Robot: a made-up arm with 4 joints.
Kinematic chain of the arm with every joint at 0, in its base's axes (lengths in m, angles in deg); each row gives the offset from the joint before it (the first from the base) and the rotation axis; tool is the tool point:
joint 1: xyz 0 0 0.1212 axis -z
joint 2: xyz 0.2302 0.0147 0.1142 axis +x
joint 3: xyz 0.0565 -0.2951 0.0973 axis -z
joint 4: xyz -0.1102 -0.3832 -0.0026 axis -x
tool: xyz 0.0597 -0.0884 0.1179
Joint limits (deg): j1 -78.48..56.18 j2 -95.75..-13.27 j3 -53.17..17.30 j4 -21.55..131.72
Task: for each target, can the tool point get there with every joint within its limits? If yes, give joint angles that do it. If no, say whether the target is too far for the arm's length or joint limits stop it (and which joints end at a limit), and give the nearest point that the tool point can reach.
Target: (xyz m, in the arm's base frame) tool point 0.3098 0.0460 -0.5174
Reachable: no: joint limits stop it (at a limit: joint 2, joint 3, joint 4) | nearest point 0.4832 0.0718 0.4315 | short by 0.965 m
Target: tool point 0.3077 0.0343 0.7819
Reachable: yes | joints -13.57 -72.26 -16.86 118.75
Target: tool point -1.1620 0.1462 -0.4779
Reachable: no: too far | nearest point -0.2875 -0.3950 0.4315 | short by 1.373 m
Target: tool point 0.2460 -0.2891 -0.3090
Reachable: no: joint limits stop it (at a limit: joint 2, joint 3, joint 4) | nearest point 0.3166 -0.3721 0.4315 | short by 0.748 m
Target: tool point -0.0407 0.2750 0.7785
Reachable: yes | joints -63.89 -89.09 1.66 104.19
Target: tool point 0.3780 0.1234 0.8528
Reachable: yes | joints -49.74 -49.77 -18.11 61.94
